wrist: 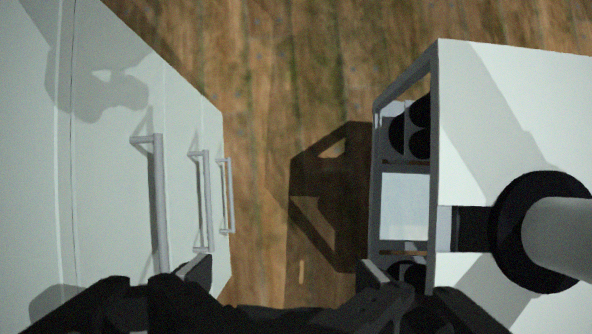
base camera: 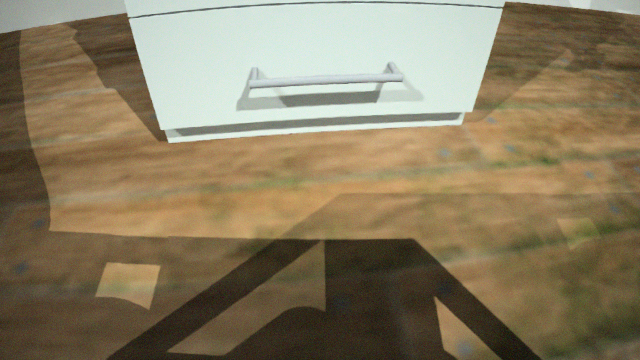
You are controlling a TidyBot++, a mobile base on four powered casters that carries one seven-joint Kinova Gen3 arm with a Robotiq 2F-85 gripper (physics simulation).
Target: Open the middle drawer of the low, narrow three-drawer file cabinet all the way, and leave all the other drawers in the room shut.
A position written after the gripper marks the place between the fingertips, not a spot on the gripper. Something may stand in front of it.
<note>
In view: the gripper (wrist: pixel 284 273) and a middle drawer (wrist: pixel 189 206).
</note>
